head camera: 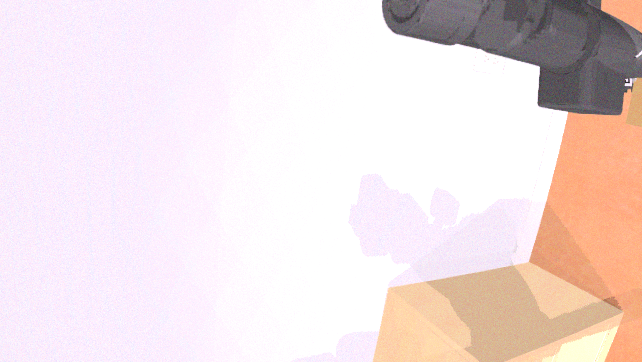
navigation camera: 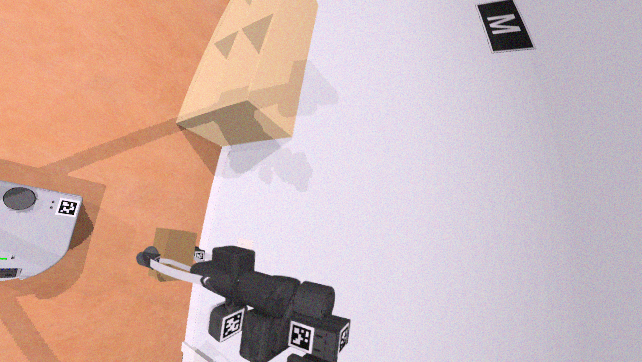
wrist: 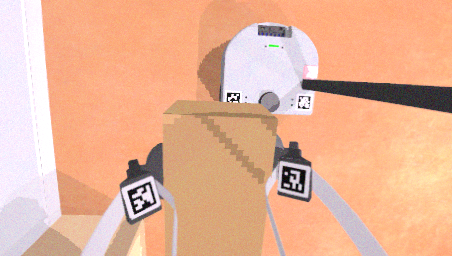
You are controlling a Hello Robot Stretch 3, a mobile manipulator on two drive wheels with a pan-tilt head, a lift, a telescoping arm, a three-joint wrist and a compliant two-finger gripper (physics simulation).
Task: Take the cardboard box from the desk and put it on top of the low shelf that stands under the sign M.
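Frame: origin at the robot's base, x up, y ahead, z left, level; millimetres.
Seen in the pictures: robot's base, origin of the base link: (navigation camera: 20, 197).
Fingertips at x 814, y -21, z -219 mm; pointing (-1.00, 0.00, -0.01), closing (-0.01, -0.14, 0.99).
Observation:
Pixels of each thing's top centre, then the offset from my fingertips to it. Level surfaces: height alone.
- cardboard box, middle of its top: (navigation camera: 180, 257) dx +58, dy +3, dz +0 mm
- sign M, middle of its top: (navigation camera: 524, 21) dx +1038, dy +1190, dz -661 mm
- orange floor, its level: dx -813 mm
- wall outlet, middle of its top: (head camera: 475, 56) (navigation camera: 252, 247) dx -356, dy -35, dz -647 mm
My gripper (navigation camera: 174, 256) (wrist: 215, 154) is shut on the cardboard box (head camera: 636, 107) (navigation camera: 177, 239) (wrist: 217, 190), with one fingertip on each side of it. The box is held over the floor, close to the wall; in the head view a sliver of it shows at the right edge. The low wooden shelf (head camera: 500, 310) (navigation camera: 250, 60) (wrist: 70, 227) stands against the wall, apart from the box. It is cut off in all three views. The sign M (navigation camera: 505, 25) is on the wall above the shelf in the sideways navigation view. The desk does not show.
The white wall (head camera: 150, 200) (navigation camera: 450, 200) (wrist: 12, 100) runs beside my wrist (head camera: 525, 30) (navigation camera: 270, 295). My base (navigation camera: 40, 225) (wrist: 270, 65) stands on the orange floor (head camera: 600, 200) (navigation camera: 115, 75) (wrist: 375, 175). A wall outlet (head camera: 489, 62) shows near the wrist.

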